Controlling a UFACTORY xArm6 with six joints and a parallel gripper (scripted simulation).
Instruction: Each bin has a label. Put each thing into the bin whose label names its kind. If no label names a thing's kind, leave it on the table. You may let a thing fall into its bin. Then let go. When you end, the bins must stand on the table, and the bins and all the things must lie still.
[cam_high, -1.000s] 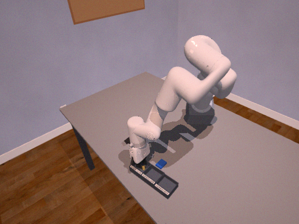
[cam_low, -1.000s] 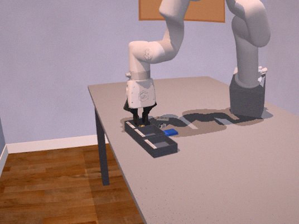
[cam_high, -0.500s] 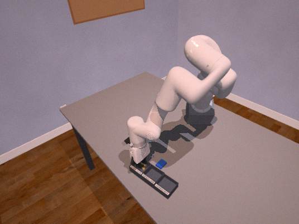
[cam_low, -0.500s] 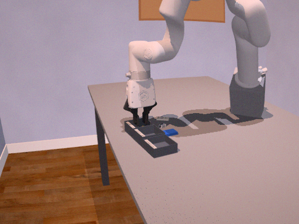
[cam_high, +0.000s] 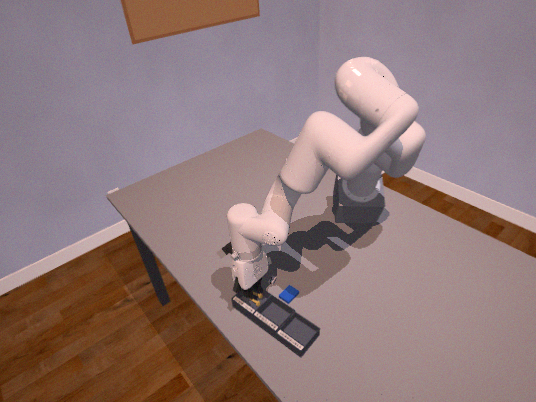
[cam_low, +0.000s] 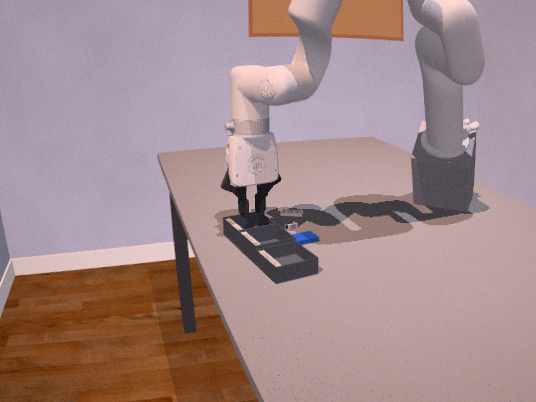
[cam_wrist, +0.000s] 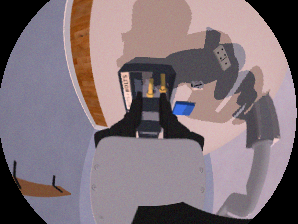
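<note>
My hand is 10 cm past the blue block, 3 cm to the right of it and 6 cm above it. The rest, counted from my hand: cream domino 10 cm behind, 13 cm to the right, 6 cm below.
</note>
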